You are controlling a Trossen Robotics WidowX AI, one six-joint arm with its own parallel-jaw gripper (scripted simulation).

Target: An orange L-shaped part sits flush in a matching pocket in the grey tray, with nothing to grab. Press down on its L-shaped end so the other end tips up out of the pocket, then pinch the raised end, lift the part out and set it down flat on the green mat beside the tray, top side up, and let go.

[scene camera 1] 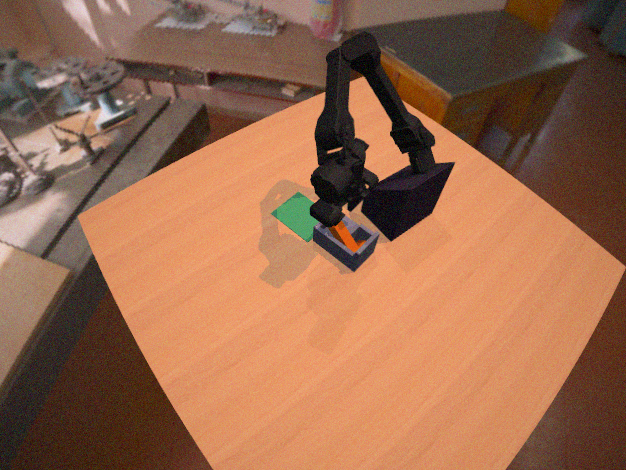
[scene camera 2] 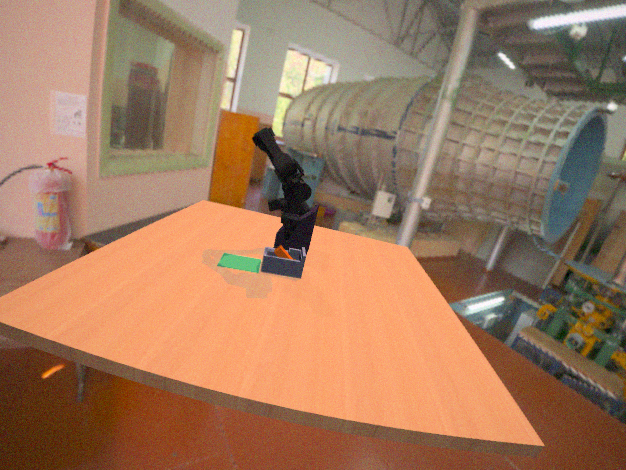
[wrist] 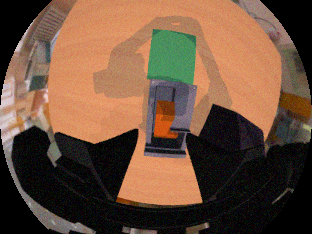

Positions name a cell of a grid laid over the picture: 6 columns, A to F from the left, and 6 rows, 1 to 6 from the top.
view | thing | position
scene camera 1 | gripper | D3
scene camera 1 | green mat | C3
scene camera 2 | gripper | C4
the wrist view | gripper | D4
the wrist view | green mat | D2
